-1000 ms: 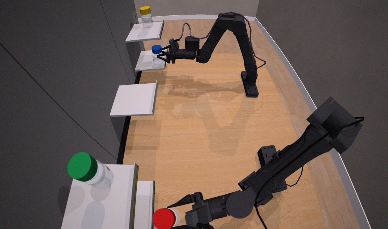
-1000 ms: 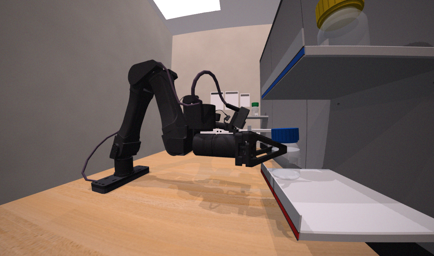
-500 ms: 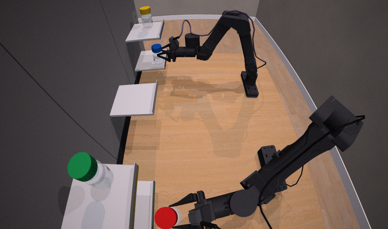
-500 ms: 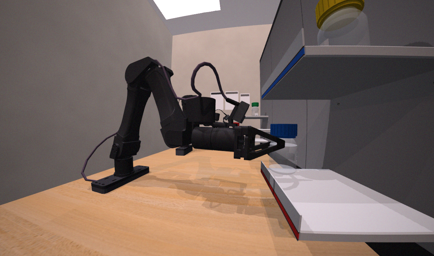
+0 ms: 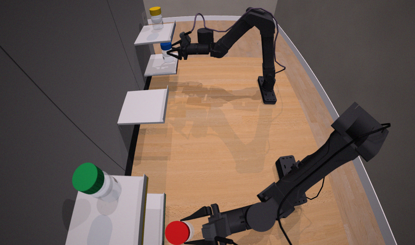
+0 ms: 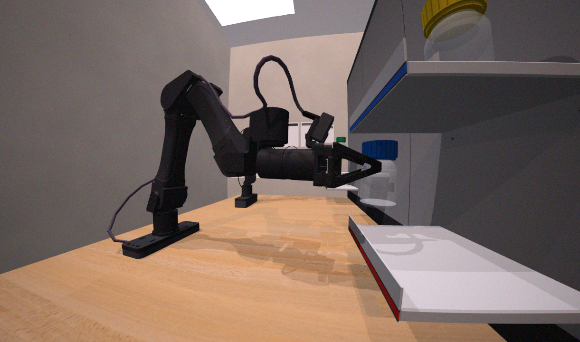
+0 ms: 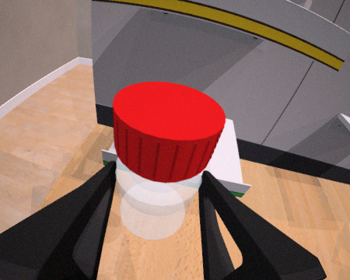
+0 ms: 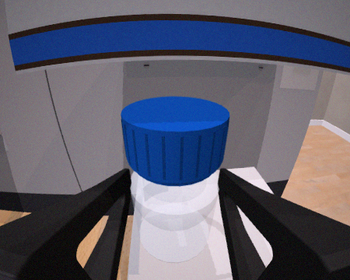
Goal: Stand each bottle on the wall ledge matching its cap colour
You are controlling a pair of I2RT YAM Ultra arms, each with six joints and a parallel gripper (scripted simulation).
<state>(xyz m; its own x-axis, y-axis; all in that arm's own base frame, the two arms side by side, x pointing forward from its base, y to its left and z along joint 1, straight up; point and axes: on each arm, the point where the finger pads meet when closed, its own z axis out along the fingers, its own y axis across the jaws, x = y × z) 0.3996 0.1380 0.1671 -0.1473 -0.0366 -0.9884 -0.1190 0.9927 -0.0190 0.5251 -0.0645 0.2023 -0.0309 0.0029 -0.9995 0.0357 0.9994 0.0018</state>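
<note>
My right gripper is now 130 mm below the yellow-capped bottle, 100 mm to the left of it and 60 mm short of it. From my right hand the other things lie so: green-capped bottle (690 mm to the left, 130 mm above, 30 mm ahead); then grey wall (360 mm to the left, 230 mm above, 150 mm ahead); then blue-capped bottle (20 mm below, 10 mm ahead).
Right now my left hand is 10 mm short of the red-capped bottle and 10 mm above it. Also, from my left hand: green-capped bottle 170 mm ahead, 140 mm above, 70 mm to the right; then grey wall 400 mm to the right, 290 mm ahead, 240 mm above; then blue-capped bottle 760 mm to the right, 150 mm ahead.
</note>
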